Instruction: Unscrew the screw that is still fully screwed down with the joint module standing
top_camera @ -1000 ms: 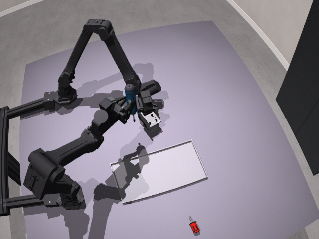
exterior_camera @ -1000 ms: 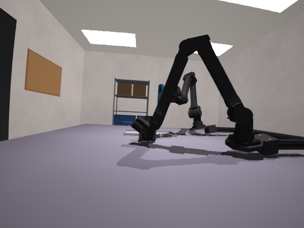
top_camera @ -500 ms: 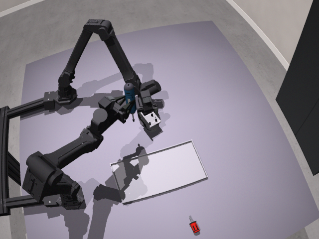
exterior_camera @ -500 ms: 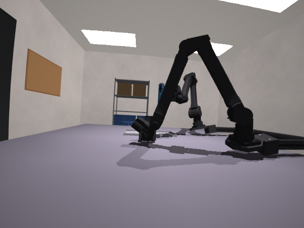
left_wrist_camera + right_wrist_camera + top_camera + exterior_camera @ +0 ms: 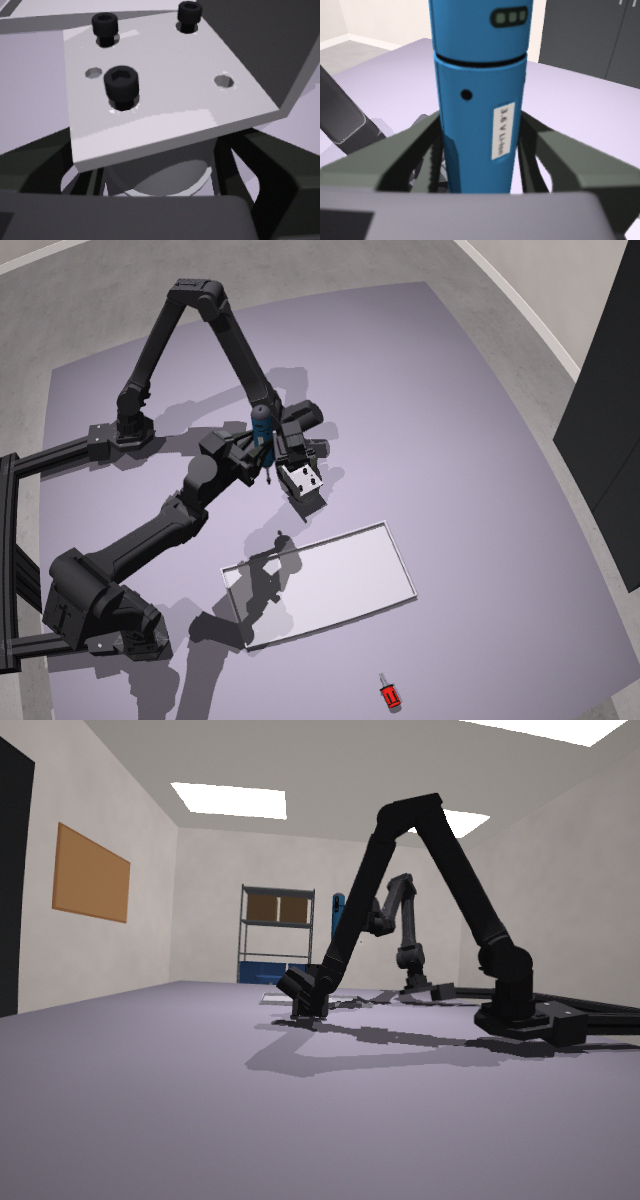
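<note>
Now: left hand 10 mm below the joint module body. Round my left hand: white tray 20 mm behind, 260 mm to the right, 20 mm below; then white bracket 50 mm above; then red hand screwdriver 80 mm ahead, 570 mm to the right, 10 mm below.
</note>
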